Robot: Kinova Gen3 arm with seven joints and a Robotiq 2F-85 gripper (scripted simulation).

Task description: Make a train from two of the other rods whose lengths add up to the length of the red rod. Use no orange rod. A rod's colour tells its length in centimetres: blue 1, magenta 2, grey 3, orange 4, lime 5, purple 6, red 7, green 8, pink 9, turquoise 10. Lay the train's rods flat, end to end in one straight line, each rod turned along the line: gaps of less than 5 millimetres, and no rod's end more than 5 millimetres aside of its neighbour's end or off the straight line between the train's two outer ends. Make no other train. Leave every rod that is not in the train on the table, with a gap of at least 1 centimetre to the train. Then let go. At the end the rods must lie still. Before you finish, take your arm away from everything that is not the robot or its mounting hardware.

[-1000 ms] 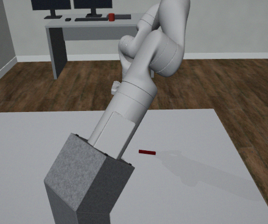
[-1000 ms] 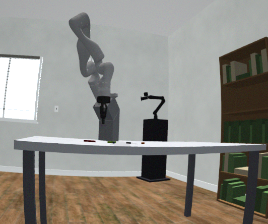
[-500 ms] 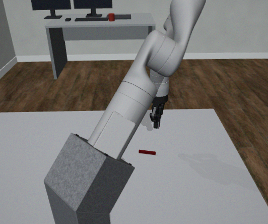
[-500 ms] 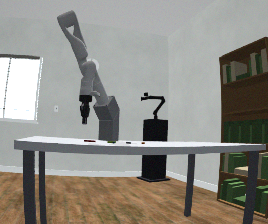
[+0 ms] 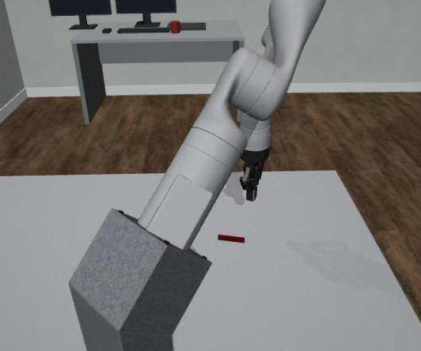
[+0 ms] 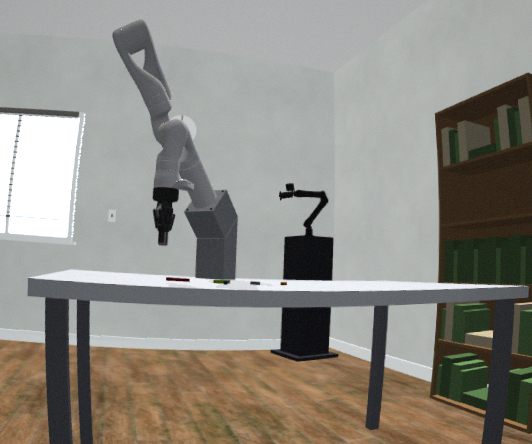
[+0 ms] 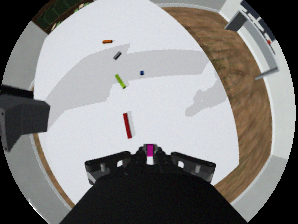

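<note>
My gripper is now 120 mm above the red rod, 60 mm to the right of it and 30 mm past it. Also, from my hand: lime rod: 180 mm to the left, 120 mm below, 20 mm ahead; then blue rod: 160 mm to the left, 120 mm below, 90 mm ahead; then magenta rod: 10 mm below.
</note>
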